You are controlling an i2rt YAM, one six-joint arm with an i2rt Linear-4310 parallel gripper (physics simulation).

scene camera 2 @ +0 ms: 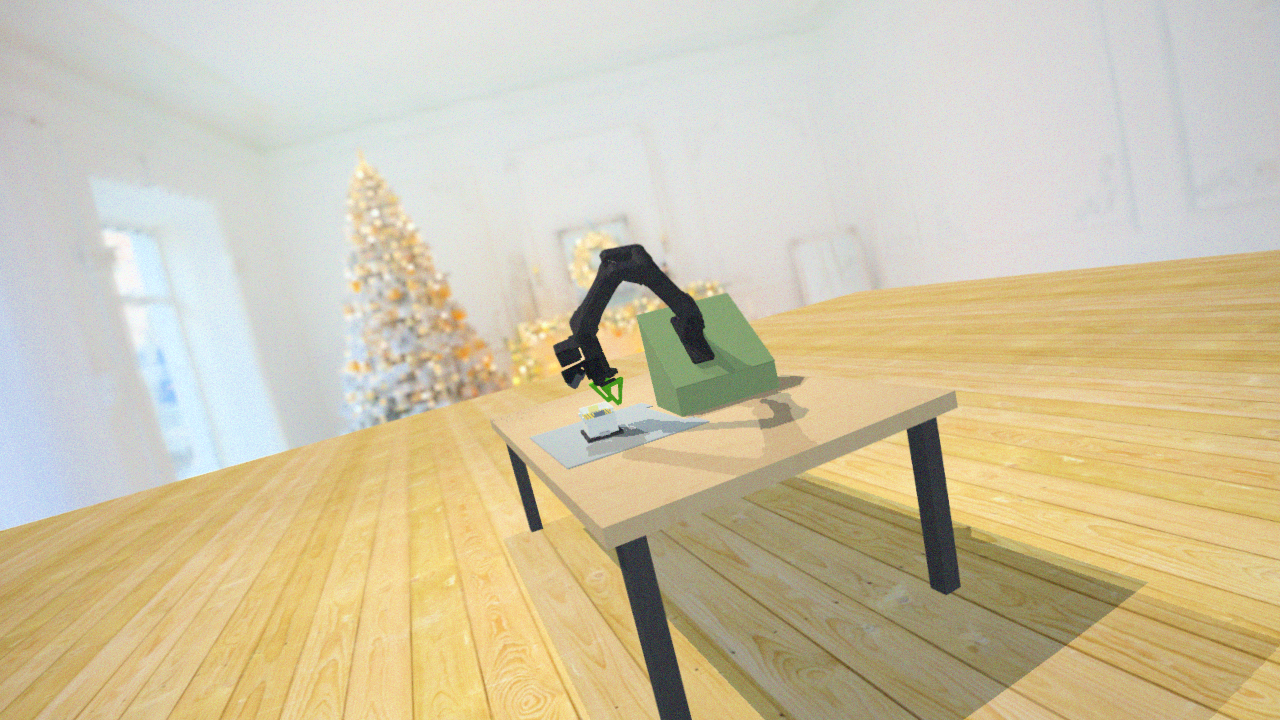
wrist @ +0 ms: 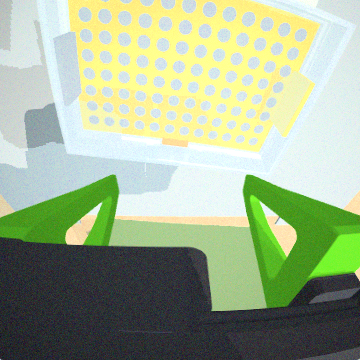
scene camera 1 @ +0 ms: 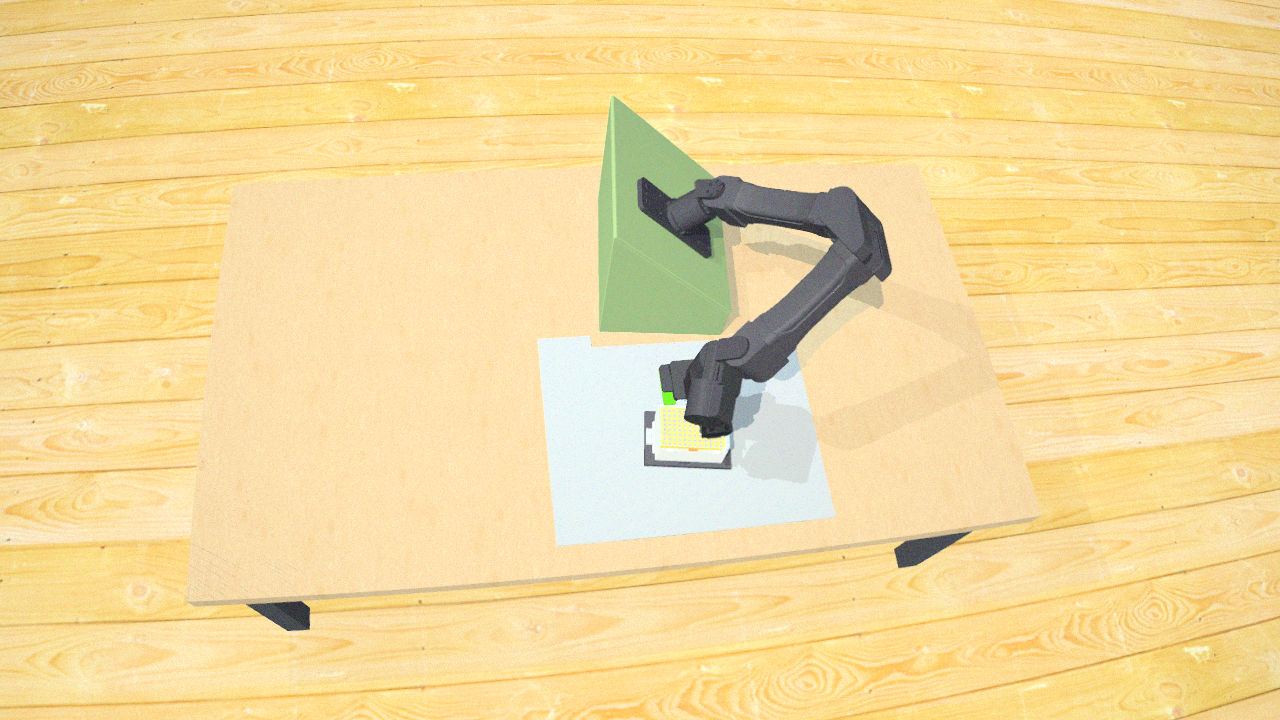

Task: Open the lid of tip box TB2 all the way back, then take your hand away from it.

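Seen in the pictures: gripper, fingertip midpoint: [scene camera 2: 614, 403] [wrist: 180, 182]; arm's base, origin of the base link: [scene camera 2: 691, 338] [scene camera 1: 673, 220].
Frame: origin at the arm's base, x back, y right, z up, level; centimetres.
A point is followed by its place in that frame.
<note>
The tip box [scene camera 1: 689, 454] @(z -15.3, x -38.9, y -3.8 cm) [scene camera 2: 599, 426] @(z -16.1, x -35.7, y -10.2 cm) [wrist: 165, 159] @(z -11.7, x -30.7, y -4.8 cm) is whitish, with a yellow rack [scene camera 1: 680, 429] @(z -11.7, x -35.7, y -1.7 cm) [wrist: 187, 75] @(z -11.7, x -35.3, y -4.3 cm) full of round holes. It stands on a dark base [scene camera 1: 650, 462] @(z -18.6, x -39.3, y 2.6 cm) [scene camera 2: 590, 437] @(z -18.4, x -38.9, y -10.1 cm). No TB2 label is readable. A clear lid appears to lie down over the rack, but its see-through walls make its angle hard to tell. My gripper [scene camera 2: 613, 398] @(z -12.0, x -28.7, y -3.7 cm) [wrist: 180, 182] @(z -12.0, x -28.7, y -3.7 cm) is open, its green fingers wide apart with no object between them. It hangs above the box's side nearest the green wedge, apart from it. The arm's wrist hides part of the box and one finger in scene camera 1.
A pale blue mat [scene camera 1: 595, 492] @(z -19.5, x -44.8, y 12.3 cm) [scene camera 2: 565, 454] @(z -19.4, x -47.3, y -16.9 cm) lies under the base on the wooden table [scene camera 1: 384, 385] @(z -19.7, x -25.7, y 51.0 cm) [scene camera 2: 805, 438] @(z -19.7, x -1.2, y -62.4 cm). A large green wedge [scene camera 1: 657, 300] @(z -7.9, x -12.3, y 2.2 cm) [scene camera 2: 725, 389] @(z -15.6, x 2.8, y -11.7 cm) carries the arm's mount and stands behind the mat. The arm arches from it over the table.
</note>
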